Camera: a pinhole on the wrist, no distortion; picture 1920 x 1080 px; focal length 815.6 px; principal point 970.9 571.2 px. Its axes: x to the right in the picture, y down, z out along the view. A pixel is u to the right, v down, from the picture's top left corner.
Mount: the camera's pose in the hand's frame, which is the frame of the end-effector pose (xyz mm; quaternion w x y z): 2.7 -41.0 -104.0 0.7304 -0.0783 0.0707 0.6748
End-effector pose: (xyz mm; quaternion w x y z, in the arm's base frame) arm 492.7 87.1 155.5 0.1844 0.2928 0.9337 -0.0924
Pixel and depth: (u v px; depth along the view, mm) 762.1 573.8 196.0
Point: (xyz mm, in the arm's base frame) 494.7 18.8 69.8
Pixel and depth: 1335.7 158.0 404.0
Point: 518.5 293.4 -180.6
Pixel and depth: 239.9 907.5 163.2
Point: 491.7 -92.8 117.6
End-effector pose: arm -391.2 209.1 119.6 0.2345 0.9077 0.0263 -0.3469
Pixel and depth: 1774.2 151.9 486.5
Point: -235.8 -399.0 -37.9
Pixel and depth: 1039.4 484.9 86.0
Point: -372.4 231.9 118.8
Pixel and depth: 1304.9 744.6 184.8
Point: -436.1 119.7 130.8
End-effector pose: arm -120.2 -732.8 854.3 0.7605 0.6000 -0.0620 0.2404
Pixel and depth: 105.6 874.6 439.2
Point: -40.6 -1250.2 548.0
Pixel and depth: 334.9 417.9 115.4
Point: -53.2 -771.8 774.7
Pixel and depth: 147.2 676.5 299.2
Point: -5.8 -1031.3 661.3
